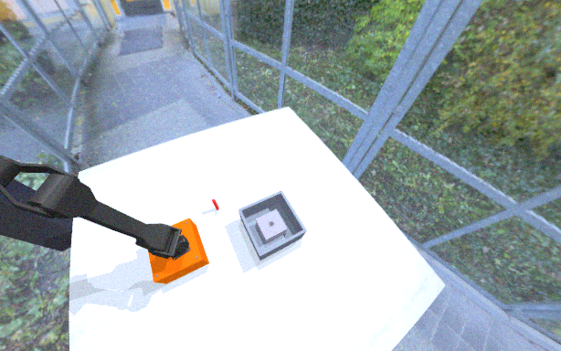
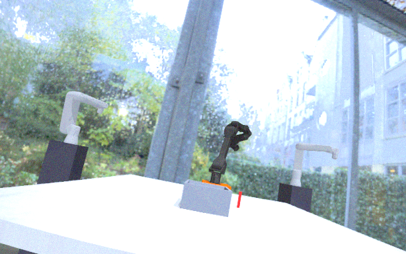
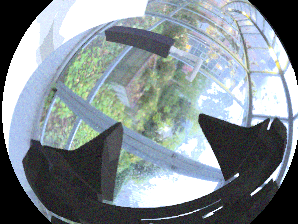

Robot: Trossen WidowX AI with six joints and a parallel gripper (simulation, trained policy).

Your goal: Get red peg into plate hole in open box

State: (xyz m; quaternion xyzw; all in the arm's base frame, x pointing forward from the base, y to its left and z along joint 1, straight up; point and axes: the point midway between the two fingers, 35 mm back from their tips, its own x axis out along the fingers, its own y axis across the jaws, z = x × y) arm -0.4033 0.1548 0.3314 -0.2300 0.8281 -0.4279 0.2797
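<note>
Right now my gripper tip is 610 mm short of the red peg, 40 mm to the left of it and 370 mm above it. Also, from my gripper tip: pale plate (750 mm ahead, 240 mm to the right, 360 mm below); then grey box (750 mm ahead, 240 mm to the right, 380 mm below).
</note>
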